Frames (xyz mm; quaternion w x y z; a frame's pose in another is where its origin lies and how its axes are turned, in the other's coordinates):
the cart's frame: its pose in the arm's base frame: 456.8 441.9 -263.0 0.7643 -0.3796 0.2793 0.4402
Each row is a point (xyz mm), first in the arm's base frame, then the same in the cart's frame.
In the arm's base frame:
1: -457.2 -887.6 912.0
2: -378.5 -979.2 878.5
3: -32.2 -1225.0 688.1
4: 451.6 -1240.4 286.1
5: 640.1 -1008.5 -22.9
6: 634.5 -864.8 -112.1
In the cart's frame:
1: -1924.2 -15.2 -530.0
2: -1905.0 -103.3 -617.0
3: -1715.3 -425.8 -893.8
4: -1195.6 -724.5 -1085.1
5: -767.5 -712.8 -1047.8
6: -635.9 -631.4 -979.1

